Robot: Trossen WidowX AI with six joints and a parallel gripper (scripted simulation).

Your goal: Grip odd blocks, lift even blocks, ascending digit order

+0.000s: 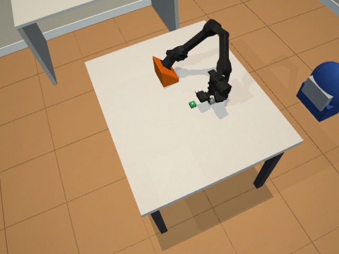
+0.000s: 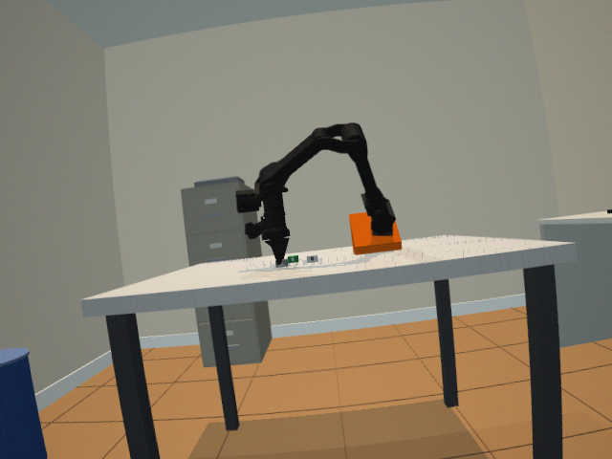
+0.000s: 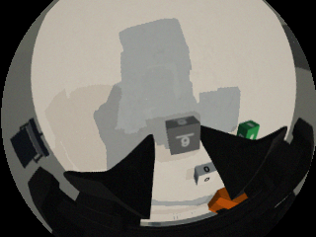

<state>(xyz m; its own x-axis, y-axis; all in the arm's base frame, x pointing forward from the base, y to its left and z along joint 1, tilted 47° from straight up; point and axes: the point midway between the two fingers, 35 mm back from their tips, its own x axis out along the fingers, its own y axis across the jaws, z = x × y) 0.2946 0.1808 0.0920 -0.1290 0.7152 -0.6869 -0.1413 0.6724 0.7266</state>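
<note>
The green block lies 1 cm behind my gripper tip and 12 cm to the right of it. The rest, counted from my gripper tip: white block: 8 cm behind, 5 cm to the right; then grey block: 1 cm to the right.
</note>
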